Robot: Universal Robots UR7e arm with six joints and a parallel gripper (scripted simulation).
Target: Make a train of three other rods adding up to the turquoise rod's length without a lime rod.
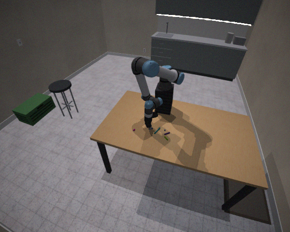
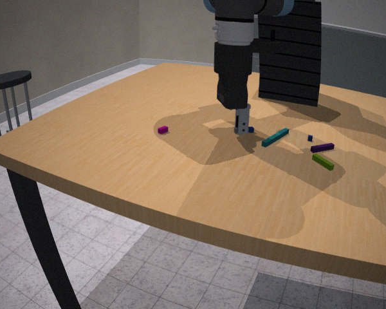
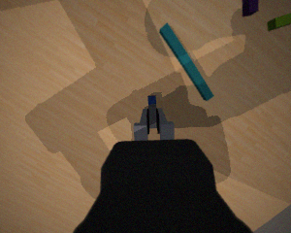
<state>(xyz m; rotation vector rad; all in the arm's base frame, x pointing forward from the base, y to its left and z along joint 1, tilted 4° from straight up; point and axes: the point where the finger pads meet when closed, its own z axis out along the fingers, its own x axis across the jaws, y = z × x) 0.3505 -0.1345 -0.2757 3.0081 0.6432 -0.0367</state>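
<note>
Now: the grey rod 10 mm below my hand. The rest, counted from my hand: turquoise rod (10 mm ahead, 80 mm to the left, 10 mm below); then purple rod (40 mm ahead, 180 mm to the left, 10 mm below); then magenta rod (40 mm ahead, 160 mm to the right, 10 mm below).
</note>
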